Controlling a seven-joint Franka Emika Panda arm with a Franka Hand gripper.
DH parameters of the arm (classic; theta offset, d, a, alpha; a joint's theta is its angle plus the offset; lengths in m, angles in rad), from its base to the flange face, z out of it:
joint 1: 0 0.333 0 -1.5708
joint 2: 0 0 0 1.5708
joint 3: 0 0.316 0.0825 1.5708
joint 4: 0 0 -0.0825 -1.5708
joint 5: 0 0.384 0 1.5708
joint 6: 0 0 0.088 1.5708
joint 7: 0 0.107 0 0
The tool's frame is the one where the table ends.
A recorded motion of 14 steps. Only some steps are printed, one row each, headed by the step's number.
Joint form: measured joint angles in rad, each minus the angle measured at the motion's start. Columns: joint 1, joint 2, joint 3, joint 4, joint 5, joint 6, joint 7.
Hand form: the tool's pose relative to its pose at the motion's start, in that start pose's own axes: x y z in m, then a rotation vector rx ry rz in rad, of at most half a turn. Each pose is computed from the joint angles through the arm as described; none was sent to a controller.
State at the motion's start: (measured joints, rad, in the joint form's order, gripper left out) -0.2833 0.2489 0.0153 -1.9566 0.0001 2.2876 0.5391
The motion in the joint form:
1: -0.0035 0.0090 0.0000 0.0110 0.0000 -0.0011 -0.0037
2: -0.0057 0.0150 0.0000 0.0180 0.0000 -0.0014 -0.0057
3: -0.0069 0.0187 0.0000 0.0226 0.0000 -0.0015 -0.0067
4: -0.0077 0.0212 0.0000 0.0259 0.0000 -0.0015 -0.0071
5: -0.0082 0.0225 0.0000 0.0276 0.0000 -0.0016 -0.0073
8: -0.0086 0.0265 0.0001 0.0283 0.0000 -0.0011 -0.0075
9: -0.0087 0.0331 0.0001 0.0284 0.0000 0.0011 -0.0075
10: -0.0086 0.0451 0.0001 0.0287 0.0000 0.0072 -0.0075
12: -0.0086 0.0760 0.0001 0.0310 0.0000 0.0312 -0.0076
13: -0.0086 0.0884 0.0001 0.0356 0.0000 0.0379 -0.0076
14: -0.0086 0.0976 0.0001 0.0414 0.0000 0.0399 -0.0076
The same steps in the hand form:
1: 0.0036 0.0004 0.0009 0.0003 0.0009 -0.0002
2: 0.0059 0.0006 0.0016 0.0006 0.0015 0.0001
3: 0.0074 0.0006 0.0019 0.0010 0.0022 0.0003
4: 0.0084 0.0006 0.0020 0.0014 0.0030 0.0007
5: 0.0090 0.0006 0.0020 0.0015 0.0032 0.0010
8: 0.0092 0.0007 0.0042 0.0001 0.0008 0.0011
9: 0.0093 0.0008 0.0080 -0.0020 -0.0030 0.0013
10: 0.0096 0.0006 0.0148 -0.0047 -0.0079 0.0012
12: 0.0112 -0.0003 0.0310 -0.0066 -0.0121 0.0013
13: 0.0124 -0.0010 0.0362 -0.0070 -0.0131 0.0014
14: 0.0137 -0.0017 0.0393 -0.0076 -0.0144 0.0014

